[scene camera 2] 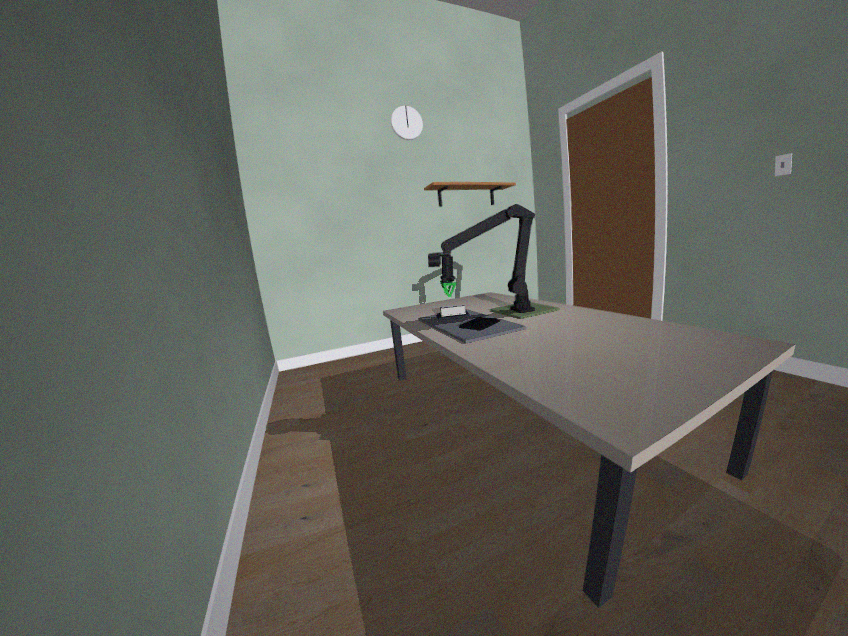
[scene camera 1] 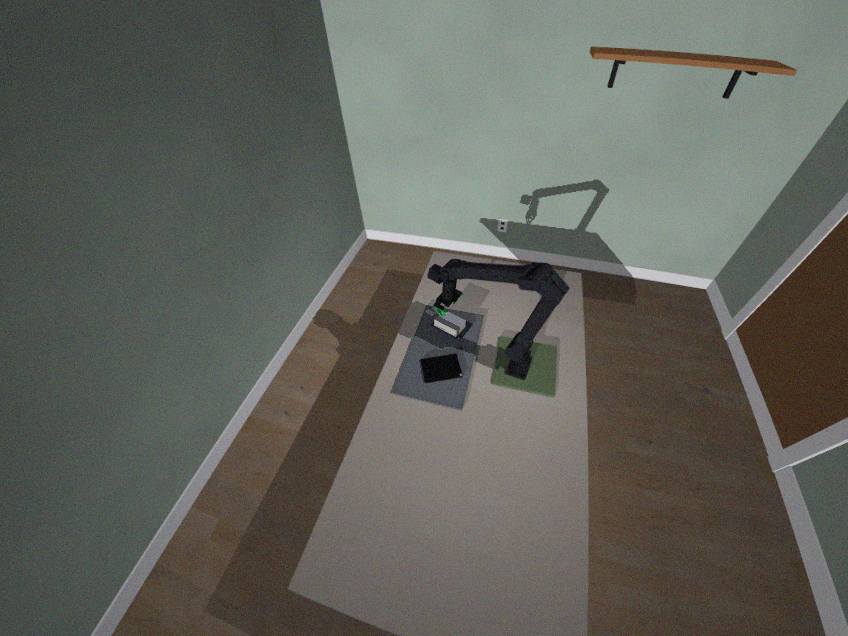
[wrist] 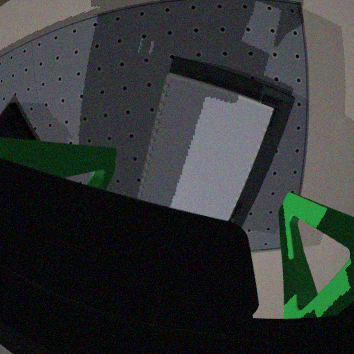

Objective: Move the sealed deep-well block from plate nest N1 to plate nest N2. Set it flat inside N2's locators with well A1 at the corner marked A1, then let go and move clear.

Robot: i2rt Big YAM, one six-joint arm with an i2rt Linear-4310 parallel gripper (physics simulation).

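Places are measured from the arm's base along level axes (x back, y right, z up), in millimetres.
Pixels of known places: gripper, fingertip midpoint: (scene camera 2: pixel 448 295) (scene camera 1: pixel 447 310) (wrist: pixel 202 181); arm's base, origin of the base link: (scene camera 2: pixel 522 309) (scene camera 1: pixel 518 366).
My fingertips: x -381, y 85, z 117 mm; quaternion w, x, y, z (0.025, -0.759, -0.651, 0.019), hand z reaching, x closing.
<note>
Ahead of a thing's pixels: the offset from my fingertips to its top centre. "pt": to the spot under its first point. Level surfaces: height alone.
The sealed deep-well block @(dx +16, dy -2, dz -56 mm) (scene camera 1: pixel 449 323) (scene camera 2: pixel 452 311) (wrist: pixel 225 150), pale with a grey-white top, sits on a black plate nest @(pt dx -55, dy +17, dz -104 mm) (wrist: pixel 225 77) at the back of the board. It looks level, but the wrist view does not show whether it is fully inside the locators. The other black nest @(dx +73, dy -234, dz -98 mm) (scene camera 1: pixel 441 368) (scene camera 2: pixel 480 323) (wrist: pixel 15 120) is empty, nearer the front. No N1, N2 or A1 marks can be read. My gripper (scene camera 1: pixel 441 312) (scene camera 2: pixel 449 290) (wrist: pixel 202 181), with green fingers, is open and empty above the block, apart from it. The black gripper body hides the block's near end in the wrist view.
Both nests stand on a grey perforated board @(dx +36, dy -143, dz -115 mm) (scene camera 1: pixel 448 399) (scene camera 2: pixel 472 335) (wrist: pixel 115 75) on the long table @(dz -129 mm) (scene camera 1: pixel 479 479) (scene camera 2: pixel 589 369). The arm's base stands on a green mat (scene camera 1: pixel 541 386) (scene camera 2: pixel 547 309) to the right of the board. The left table edge runs close beside the board.
</note>
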